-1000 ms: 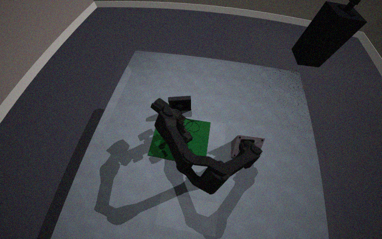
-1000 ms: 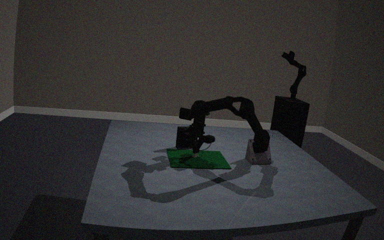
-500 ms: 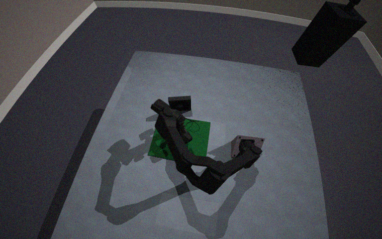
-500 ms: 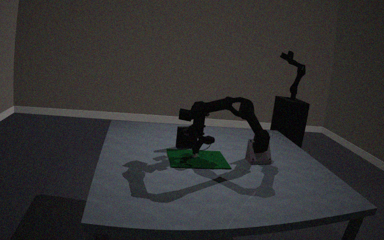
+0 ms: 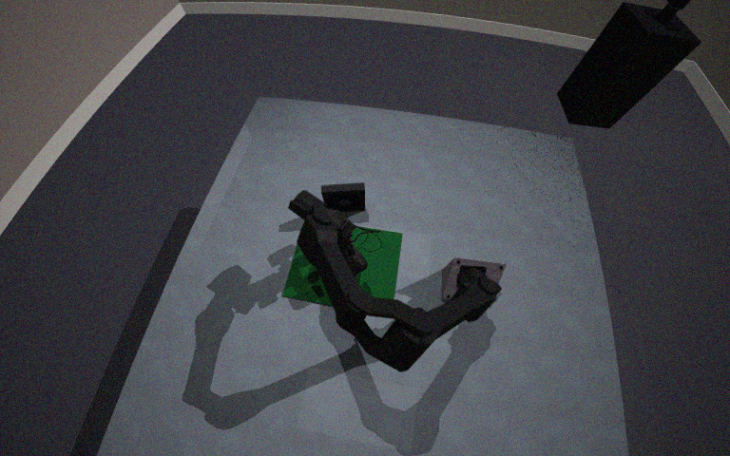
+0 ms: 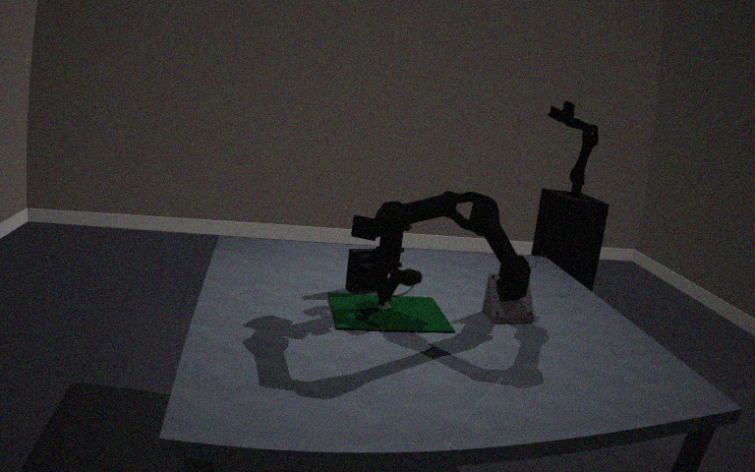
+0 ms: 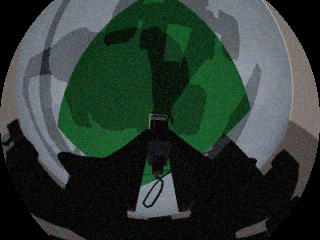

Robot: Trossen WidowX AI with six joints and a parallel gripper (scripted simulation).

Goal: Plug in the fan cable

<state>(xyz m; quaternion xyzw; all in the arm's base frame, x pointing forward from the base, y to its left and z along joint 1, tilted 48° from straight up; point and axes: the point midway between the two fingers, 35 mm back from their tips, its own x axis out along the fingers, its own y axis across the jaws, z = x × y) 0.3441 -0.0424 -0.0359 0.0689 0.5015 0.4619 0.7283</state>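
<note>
Right now the pale four-pin header is 3 cm below my gripper tip. Also, from my gripper tip: green board: 1 cm behind, 3 cm to the left, 4 cm below; black fan: 1 cm ahead, 14 cm to the right, 3 cm above.
</note>
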